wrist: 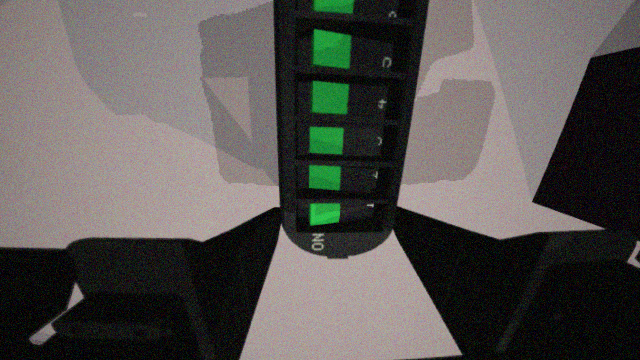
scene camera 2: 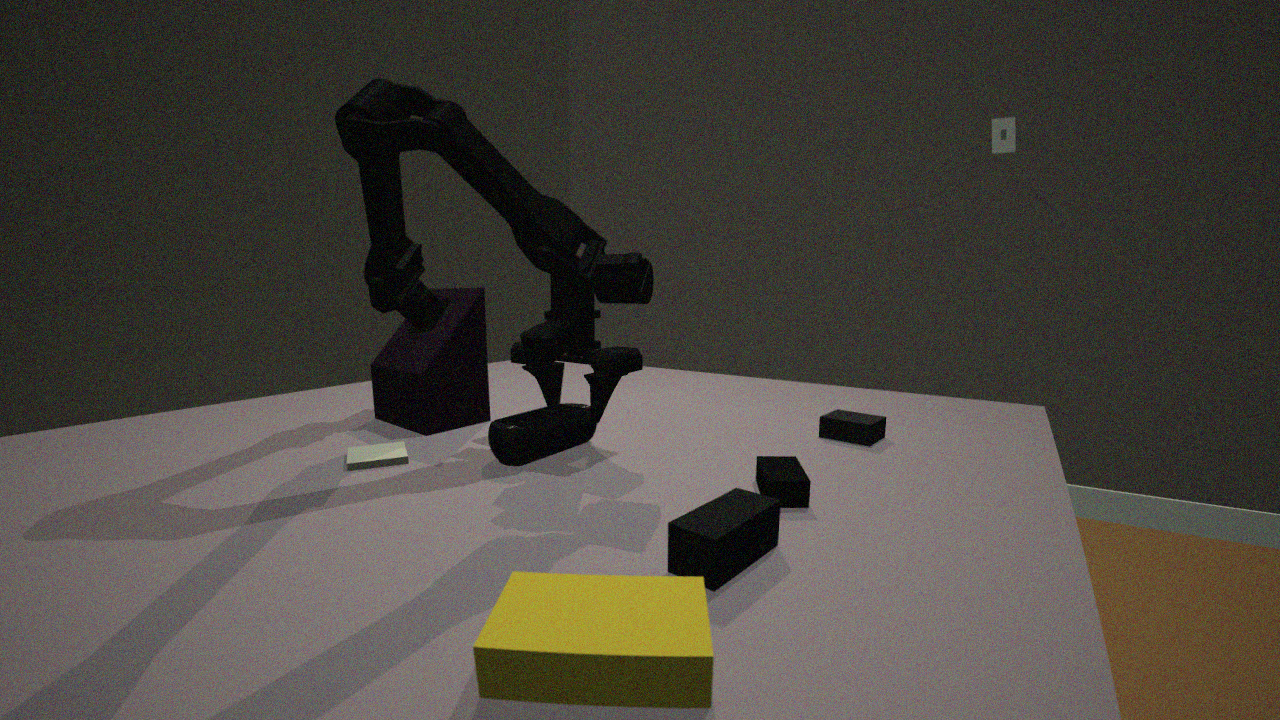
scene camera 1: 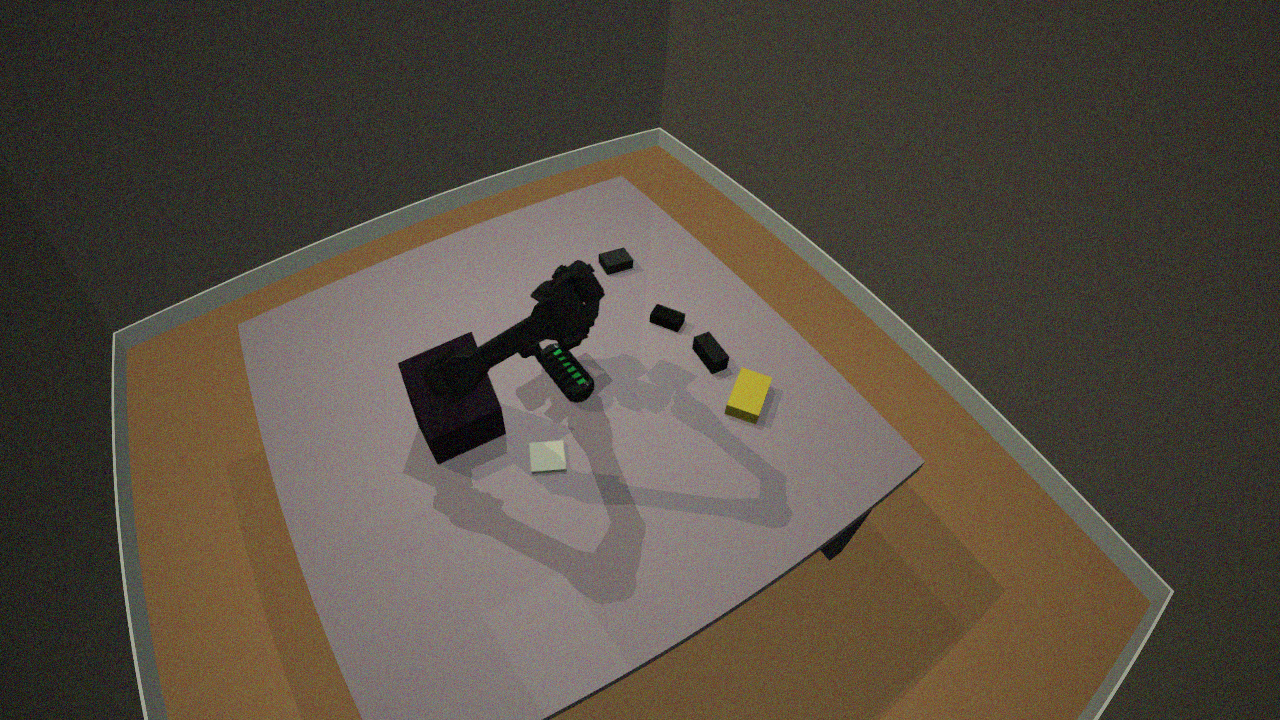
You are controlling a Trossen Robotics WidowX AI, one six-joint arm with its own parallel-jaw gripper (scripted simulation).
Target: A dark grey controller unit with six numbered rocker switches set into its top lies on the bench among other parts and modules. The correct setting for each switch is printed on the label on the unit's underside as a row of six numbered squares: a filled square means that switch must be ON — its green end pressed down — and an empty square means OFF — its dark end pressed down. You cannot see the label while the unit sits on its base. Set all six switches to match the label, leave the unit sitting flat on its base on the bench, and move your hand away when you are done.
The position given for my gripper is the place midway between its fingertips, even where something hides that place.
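My gripper appears at (scene camera 2: 574, 419) and (wrist: 336, 213). Yellow block (scene camera 2: 572, 639), (scene camera 1: 749, 393); in the wrist view the block is out of frame. A flat white pad (scene camera 1: 545, 457) is visible; the pad is out of frame in the wrist view.
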